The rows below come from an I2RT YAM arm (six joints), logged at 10 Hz.
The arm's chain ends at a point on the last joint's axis. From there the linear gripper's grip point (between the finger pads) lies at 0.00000 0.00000 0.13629 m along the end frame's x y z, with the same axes.
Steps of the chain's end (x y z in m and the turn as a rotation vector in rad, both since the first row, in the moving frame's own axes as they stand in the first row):
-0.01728, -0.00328, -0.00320, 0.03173, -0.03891, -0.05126
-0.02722, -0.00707, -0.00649, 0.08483, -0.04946, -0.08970
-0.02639, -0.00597, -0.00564, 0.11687, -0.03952, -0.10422
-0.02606, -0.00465, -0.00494, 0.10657, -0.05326, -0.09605
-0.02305, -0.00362, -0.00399, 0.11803, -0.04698, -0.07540
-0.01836, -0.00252, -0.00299, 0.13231, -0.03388, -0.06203
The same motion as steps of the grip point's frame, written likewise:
-0.02269, -0.00746, -0.00337, 0.03173, -0.03891, -0.05126
-0.03446, -0.01830, -0.00715, 0.08483, -0.04946, -0.08970
-0.03258, -0.02155, -0.00667, 0.11687, -0.03952, -0.10422
-0.03399, -0.01877, -0.00591, 0.10657, -0.05326, -0.09605
-0.03003, -0.01941, -0.00509, 0.11803, -0.04698, -0.07540
-0.02352, -0.02034, -0.00426, 0.13231, -0.03388, -0.06203

